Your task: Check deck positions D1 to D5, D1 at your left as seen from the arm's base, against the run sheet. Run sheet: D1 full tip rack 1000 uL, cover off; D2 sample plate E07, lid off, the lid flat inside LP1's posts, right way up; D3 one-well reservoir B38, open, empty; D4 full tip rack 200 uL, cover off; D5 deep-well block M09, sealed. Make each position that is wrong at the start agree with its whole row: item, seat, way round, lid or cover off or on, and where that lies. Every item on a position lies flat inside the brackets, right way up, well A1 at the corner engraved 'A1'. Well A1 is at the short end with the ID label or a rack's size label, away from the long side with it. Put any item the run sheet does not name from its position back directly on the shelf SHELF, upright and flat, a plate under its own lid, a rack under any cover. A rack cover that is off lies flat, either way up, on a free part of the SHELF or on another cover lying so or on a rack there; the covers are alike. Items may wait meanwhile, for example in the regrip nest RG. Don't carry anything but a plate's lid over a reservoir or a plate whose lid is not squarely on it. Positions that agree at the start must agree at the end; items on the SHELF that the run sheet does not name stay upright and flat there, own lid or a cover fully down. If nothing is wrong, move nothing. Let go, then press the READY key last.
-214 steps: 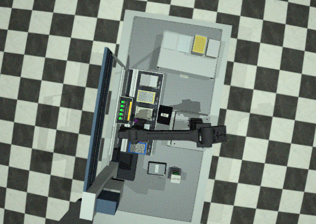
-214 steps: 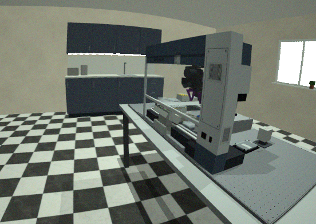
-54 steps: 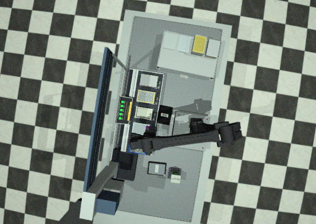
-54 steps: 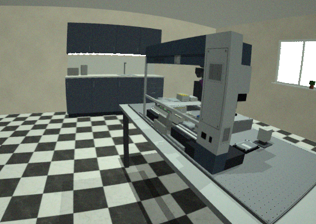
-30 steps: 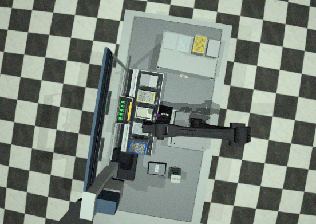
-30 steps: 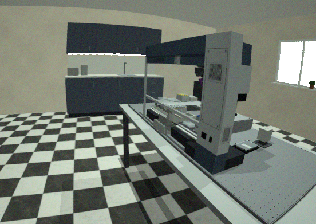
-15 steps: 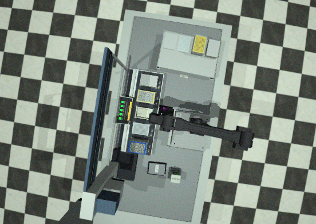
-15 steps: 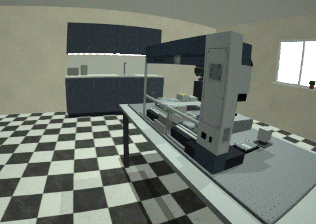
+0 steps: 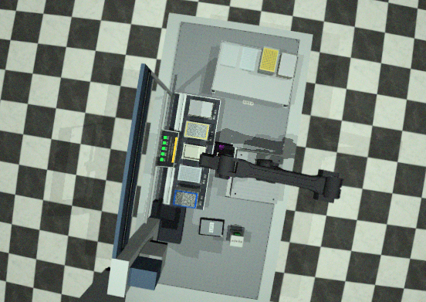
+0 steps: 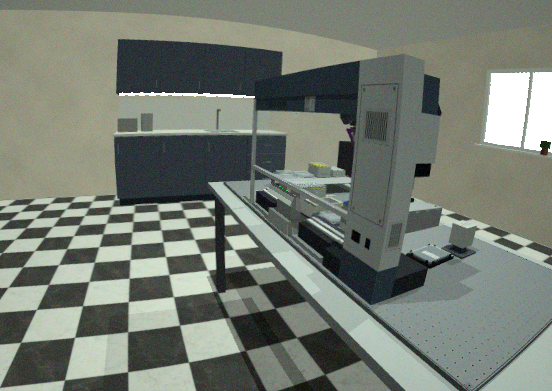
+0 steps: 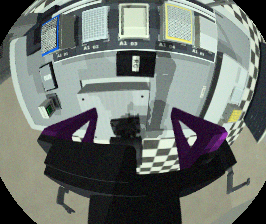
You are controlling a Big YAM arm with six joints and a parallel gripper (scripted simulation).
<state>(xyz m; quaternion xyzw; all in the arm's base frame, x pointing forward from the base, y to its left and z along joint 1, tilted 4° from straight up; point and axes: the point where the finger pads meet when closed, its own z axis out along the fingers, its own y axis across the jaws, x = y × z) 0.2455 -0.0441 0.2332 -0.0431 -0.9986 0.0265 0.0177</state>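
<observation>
Right now my hand is 24 cm to the right of the blue-framed tip rack, 19 cm short of it and 19 cm above it. Round my hand: cream reservoir (24 cm below, 16 cm ahead, 1 cm to the right); then clear rack cover (19 cm below, 15 cm ahead, 14 cm to the right); then yellow-framed tip rack (21 cm below, 15 cm ahead, 14 cm to the right).
</observation>
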